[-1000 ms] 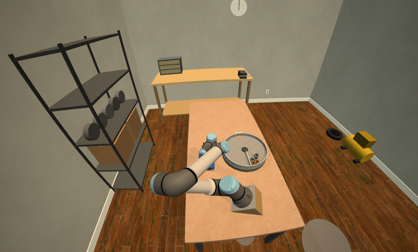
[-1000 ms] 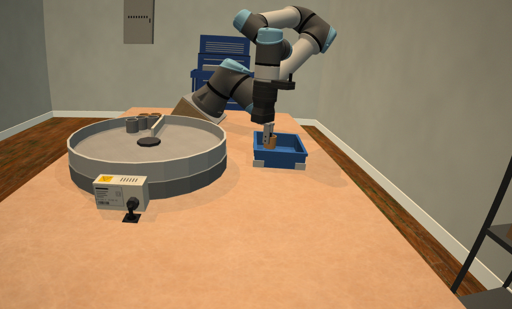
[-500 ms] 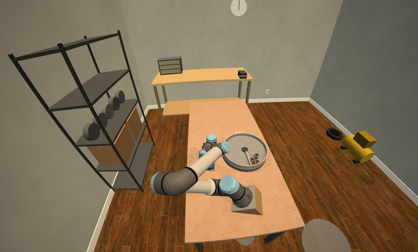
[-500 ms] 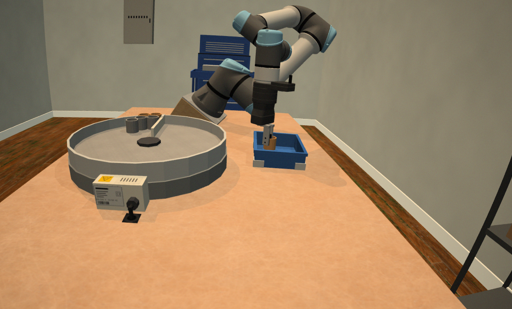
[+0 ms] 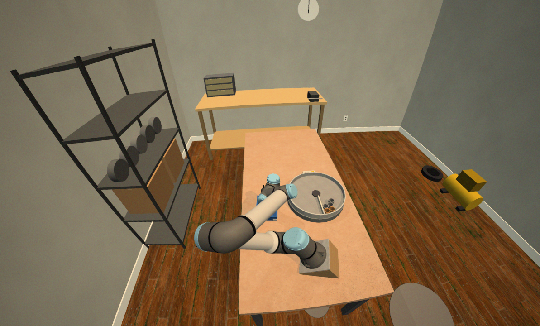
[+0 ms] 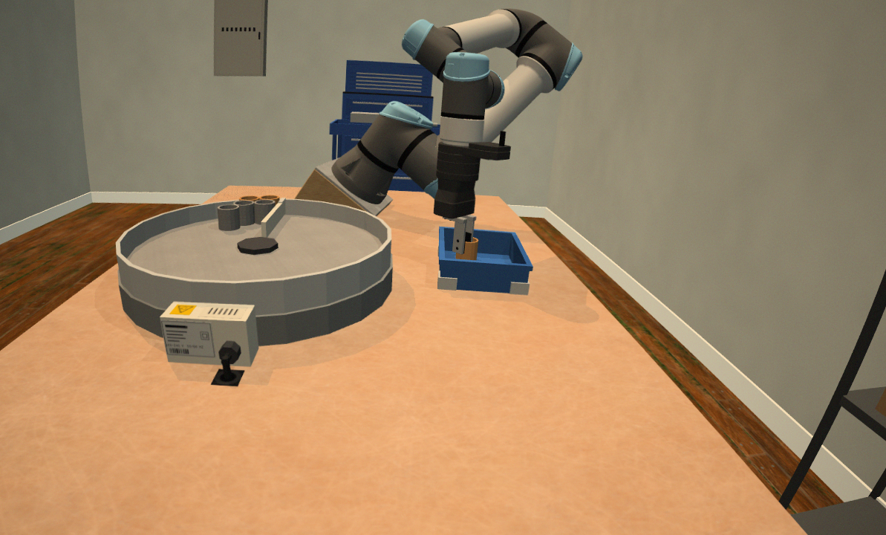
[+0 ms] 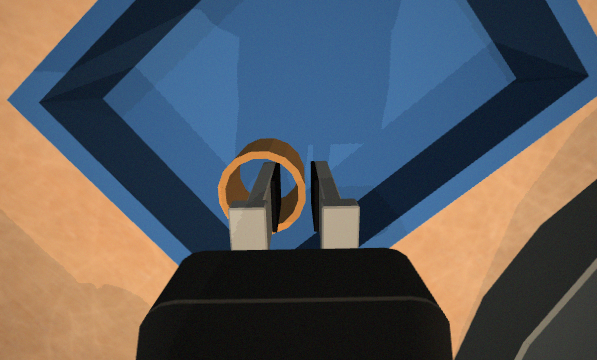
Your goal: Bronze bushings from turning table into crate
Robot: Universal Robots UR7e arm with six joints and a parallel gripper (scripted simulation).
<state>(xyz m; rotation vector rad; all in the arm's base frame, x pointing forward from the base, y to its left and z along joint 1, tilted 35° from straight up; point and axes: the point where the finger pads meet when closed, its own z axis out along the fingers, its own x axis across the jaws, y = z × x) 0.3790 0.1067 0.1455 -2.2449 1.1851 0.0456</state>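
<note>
The blue crate lies 4 cm ahead of my hand, 2 cm to the left of it and 2 cm below it. From my hand the other things lie so: turning table (35 cm to the right, 6 cm ahead, 1 cm above).
</note>
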